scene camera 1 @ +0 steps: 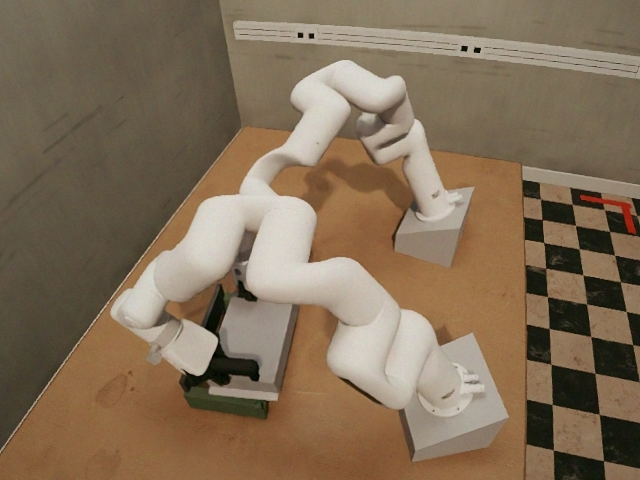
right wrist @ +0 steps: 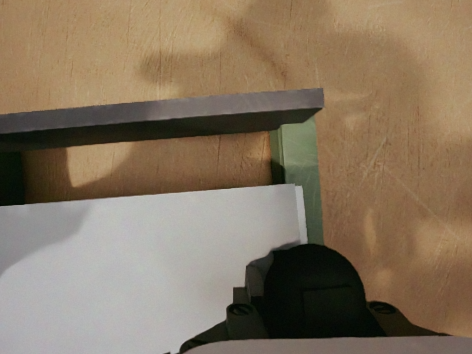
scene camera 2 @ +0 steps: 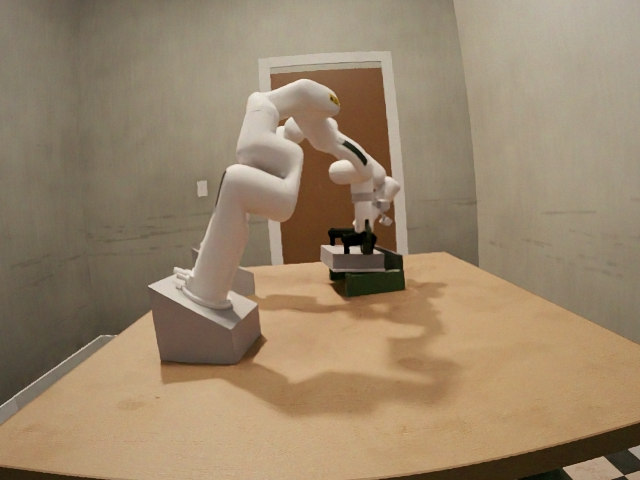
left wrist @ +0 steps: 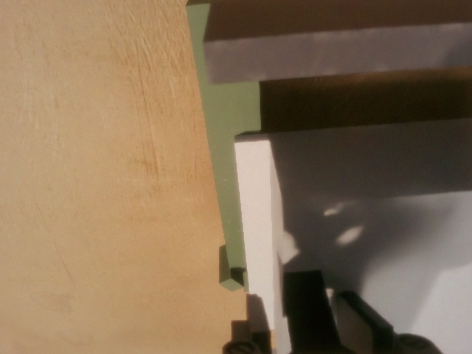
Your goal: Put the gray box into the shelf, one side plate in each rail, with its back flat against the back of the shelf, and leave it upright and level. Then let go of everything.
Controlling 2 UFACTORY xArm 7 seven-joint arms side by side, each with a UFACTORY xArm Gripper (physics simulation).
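Pixels of known places: left gripper, fingertip midpoint: (scene camera 1: pixel 229 375) (left wrist: pixel 299 323); right gripper, fingertip midpoint: (scene camera 2: pixel 366 253); left arm's base, origin of the base link: (scene camera 1: pixel 445 389); right arm's base, origin of the base link: (scene camera 1: pixel 435 210) (scene camera 2: pixel 206 296).
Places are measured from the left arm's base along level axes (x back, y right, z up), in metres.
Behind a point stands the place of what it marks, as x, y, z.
Note:
The gray box (scene camera 1: pixel 258 328) {-0.461, 0.090, 0.008} (scene camera 2: pixel 352 259) {-0.454, 0.206, -0.010} (left wrist: pixel 260 200) {-0.515, -0.061, -0.048} (right wrist: pixel 150 250) {-0.531, 0.118, 0.001} lies on the green shelf (scene camera 1: pixel 227 401) {-0.500, -0.083, -0.059} (scene camera 2: pixel 374 281) {-0.517, 0.239, -0.085} (left wrist: pixel 220 140) {-0.549, -0.081, -0.059} (right wrist: pixel 302 160) {-0.581, 0.224, -0.059}, tilted in scene camera 2. A gap separates the box from the shelf's dark back plate (left wrist: pixel 340 52) {-0.609, -0.042, -0.008} (right wrist: pixel 175 111) {-0.612, 0.135, -0.008}. At the right wrist view's corner, the box edge lies over the green rail's inner part; seating in the rails is hidden. My left gripper (scene camera 1: pixel 227 374) {-0.491, -0.048, 0.011} (left wrist: pixel 299 323) {-0.491, -0.048, 0.011} appears shut on a black handle near one side plate. My right gripper (scene camera 1: pixel 247 293) {-0.505, 0.195, 0.004} (right wrist: pixel 287 290) {-0.505, 0.195, 0.004} appears shut on a black handle near the other side; its fingertips are mostly hidden.
The left arm (scene camera 1: pixel 284 242) {-0.303, -0.066, 0.497} reaches over the box and hides part of the right gripper. The right arm (scene camera 1: pixel 320 129) {-0.326, 0.320, 0.443} (scene camera 2: pixel 258 191) {-0.174, 0.682, 0.228} comes in beside it. A wall (scene camera 1: pixel 103 129) stands beyond the shelf's back, across a strip of table (scene camera 1: pixel 111 408) {-0.822, -0.135, -0.127}.

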